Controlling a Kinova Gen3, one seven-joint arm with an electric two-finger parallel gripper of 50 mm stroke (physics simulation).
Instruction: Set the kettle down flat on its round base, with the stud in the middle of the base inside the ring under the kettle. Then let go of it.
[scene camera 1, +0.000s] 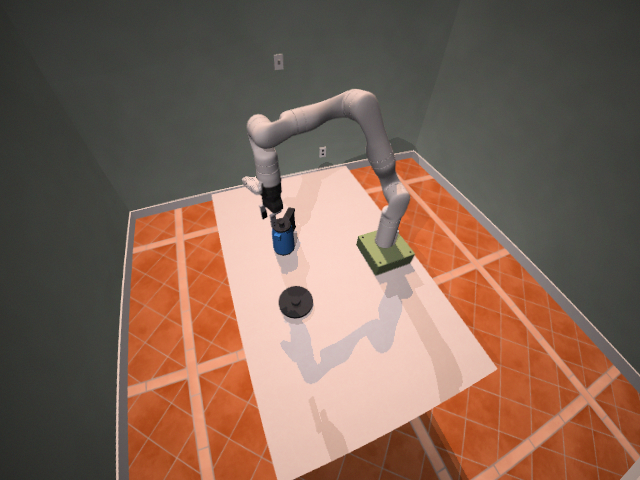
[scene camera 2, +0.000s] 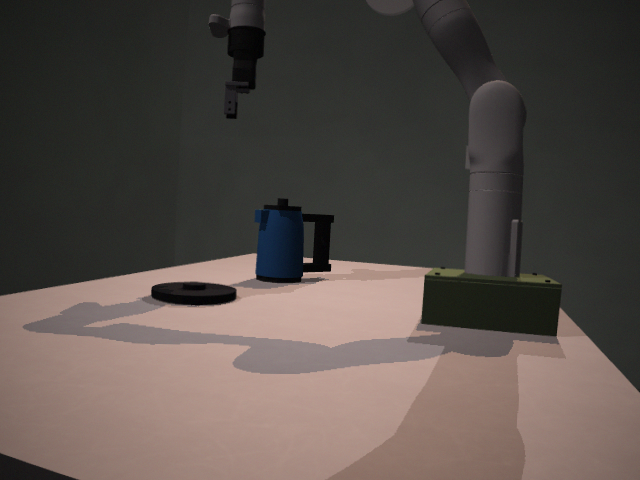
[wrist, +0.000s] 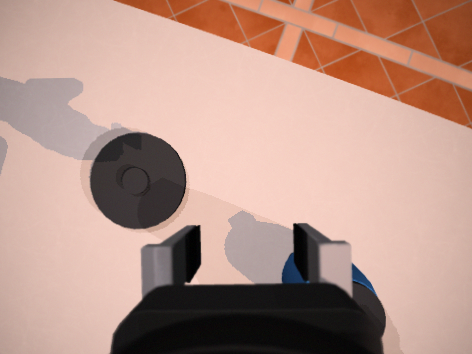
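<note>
The blue kettle (scene camera 1: 283, 242) (scene camera 2: 279, 245) (wrist: 290, 270) stands upright on the table, apart from the base. Its black handle (scene camera 1: 291, 219) (scene camera 2: 321, 242) points to the right in scene camera 2. The ring under it is hidden. The round black base (scene camera 1: 305, 310) (scene camera 2: 170, 295) (wrist: 112, 202) lies flat, with its stud (scene camera 1: 295, 301) (scene camera 2: 194, 285) (wrist: 135, 180) in the middle. My gripper (scene camera 1: 268, 215) (scene camera 2: 231, 115) (wrist: 247, 244) is open and empty, pointing down, well above the kettle's height. In the wrist view its right finger partly covers the kettle.
The arm stands on a green block (scene camera 1: 369, 255) (scene camera 2: 488, 304) on the white table (scene camera 1: 392, 361) (scene camera 2: 258, 423) (wrist: 250, 125). Dark walls stand around the tiled floor (scene camera 1: 155, 310) (wrist: 350, 60). The table's edge crosses the upper right of the wrist view.
</note>
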